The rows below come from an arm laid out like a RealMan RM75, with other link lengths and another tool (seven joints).
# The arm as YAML. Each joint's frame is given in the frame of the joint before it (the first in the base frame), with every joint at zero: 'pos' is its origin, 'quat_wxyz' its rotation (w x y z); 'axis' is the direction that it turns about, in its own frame. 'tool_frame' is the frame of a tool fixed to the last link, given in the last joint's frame.
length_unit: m
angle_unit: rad
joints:
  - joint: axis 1
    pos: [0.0, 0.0, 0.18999]
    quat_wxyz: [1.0, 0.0, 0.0, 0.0]
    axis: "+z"
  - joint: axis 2
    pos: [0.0, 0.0, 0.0]
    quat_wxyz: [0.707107, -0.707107, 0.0, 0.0]
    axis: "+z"
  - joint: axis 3
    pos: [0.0, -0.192, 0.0]
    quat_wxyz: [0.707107, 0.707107, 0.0, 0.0]
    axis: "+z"
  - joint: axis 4
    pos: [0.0, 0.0, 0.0]
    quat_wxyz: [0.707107, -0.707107, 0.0, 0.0]
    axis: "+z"
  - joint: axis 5
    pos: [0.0, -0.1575, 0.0]
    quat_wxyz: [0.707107, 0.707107, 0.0, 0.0]
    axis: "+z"
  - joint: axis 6
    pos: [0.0, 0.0, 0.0]
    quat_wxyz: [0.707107, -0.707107, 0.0, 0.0]
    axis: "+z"
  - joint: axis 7
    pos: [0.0, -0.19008, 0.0]
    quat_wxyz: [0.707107, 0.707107, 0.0, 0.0]
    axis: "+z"
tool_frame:
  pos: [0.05, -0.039, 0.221]
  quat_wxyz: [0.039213, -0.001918, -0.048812, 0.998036]
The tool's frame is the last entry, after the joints.
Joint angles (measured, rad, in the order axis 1, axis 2, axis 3, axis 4, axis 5, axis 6, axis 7), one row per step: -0.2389 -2.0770 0.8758 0.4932 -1.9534 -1.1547 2.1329; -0.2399 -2.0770 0.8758 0.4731 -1.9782 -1.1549 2.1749; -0.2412 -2.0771 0.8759 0.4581 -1.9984 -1.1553 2.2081; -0.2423 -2.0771 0.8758 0.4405 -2.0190 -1.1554 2.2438; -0.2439 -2.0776 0.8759 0.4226 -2.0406 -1.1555 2.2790; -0.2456 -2.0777 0.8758 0.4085 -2.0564 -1.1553 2.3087; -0.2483 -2.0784 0.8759 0.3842 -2.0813 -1.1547 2.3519; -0.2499 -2.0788 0.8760 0.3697 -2.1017 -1.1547 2.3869; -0.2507 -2.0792 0.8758 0.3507 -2.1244 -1.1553 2.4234; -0.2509 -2.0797 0.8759 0.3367 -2.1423 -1.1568 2.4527; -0.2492 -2.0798 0.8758 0.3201 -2.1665 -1.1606 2.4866; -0.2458 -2.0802 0.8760 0.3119 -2.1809 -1.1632 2.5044; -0.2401 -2.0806 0.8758 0.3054 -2.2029 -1.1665 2.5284; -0.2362 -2.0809 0.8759 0.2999 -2.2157 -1.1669 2.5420; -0.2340 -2.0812 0.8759 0.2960 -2.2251 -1.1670 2.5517
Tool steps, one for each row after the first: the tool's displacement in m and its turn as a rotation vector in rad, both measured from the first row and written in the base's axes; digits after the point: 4 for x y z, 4 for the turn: -0.0023 0.0002 0.0039 0.0185 0.0130 0.0005; -0.0036 0.0004 0.0074 0.0338 0.0237 0.0003; -0.0060 0.0004 0.0103 0.0487 0.0357 0.0022; -0.0084 0.0005 0.0133 0.0638 0.0465 0.0047; -0.0102 0.0005 0.0154 0.0751 0.0581 0.0061; -0.0140 0.0003 0.0176 0.0904 0.0722 0.0119; -0.0161 0.0004 0.0209 0.1056 0.0866 0.0139; -0.0199 -0.0001 0.0239 0.1205 0.0993 0.0202; -0.0224 -0.0006 0.0264 0.1326 0.1102 0.0242; -0.0264 -0.0016 0.0309 0.1496 0.1212 0.0310; -0.0295 -0.0026 0.0339 0.1598 0.1264 0.0371; -0.0336 -0.0038 0.0403 0.1785 0.1350 0.0450; -0.0374 -0.0048 0.0434 0.1876 0.1396 0.0530; -0.0400 -0.0054 0.0456 0.1944 0.1428 0.0585
